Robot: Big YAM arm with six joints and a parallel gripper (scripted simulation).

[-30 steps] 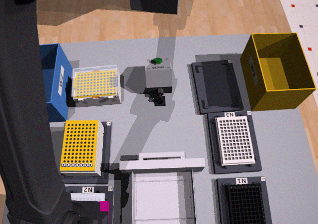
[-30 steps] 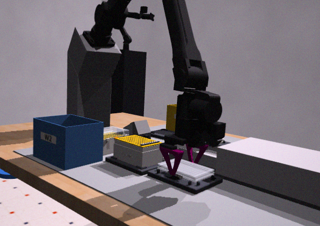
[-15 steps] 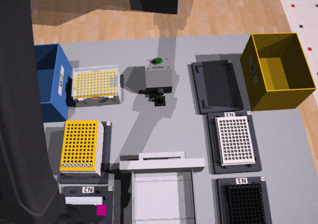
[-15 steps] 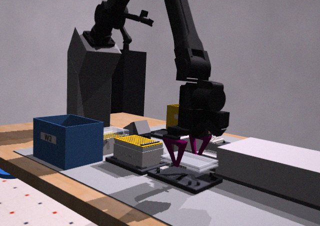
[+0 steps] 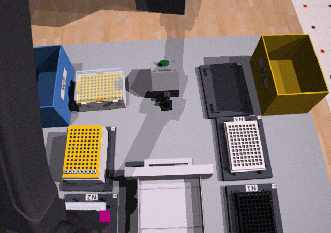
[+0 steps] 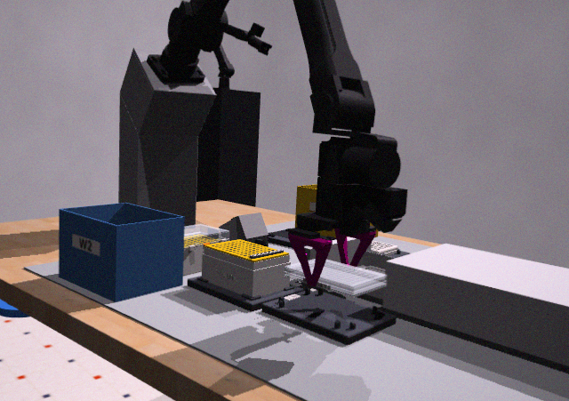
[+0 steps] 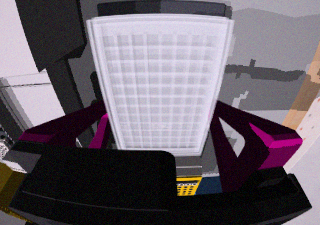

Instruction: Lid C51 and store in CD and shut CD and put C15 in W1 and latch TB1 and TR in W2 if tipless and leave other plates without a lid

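Now: the cooler drawer 180 mm to the left of my hand, 40 mm below it and 10 mm behind it. The rest, counted from my hand: clear plate: 10 mm ahead; plate lid: 10 mm ahead; nest N2: 60 mm below.
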